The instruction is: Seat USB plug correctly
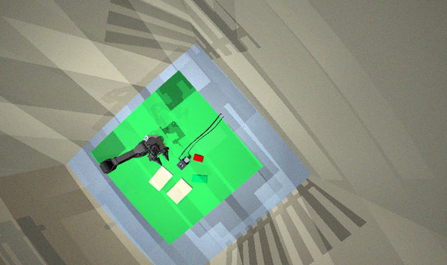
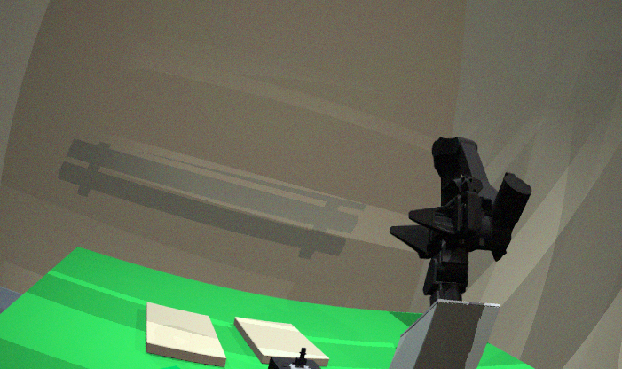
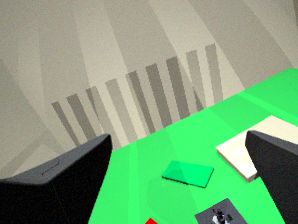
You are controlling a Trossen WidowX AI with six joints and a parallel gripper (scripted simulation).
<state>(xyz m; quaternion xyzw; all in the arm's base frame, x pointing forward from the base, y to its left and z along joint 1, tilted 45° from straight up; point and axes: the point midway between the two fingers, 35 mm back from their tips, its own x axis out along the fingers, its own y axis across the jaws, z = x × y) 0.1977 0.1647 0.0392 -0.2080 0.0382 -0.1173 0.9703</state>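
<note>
Right now the usb plug is 25 cm below my gripper tip, 9 cm ahead of it and 2 cm to the right of it. Also, from my gripper tip: red block (33 cm below, 14 cm ahead, 13 cm to the left); then dark green translucent piece (33 cm below, 31 cm ahead).
</note>
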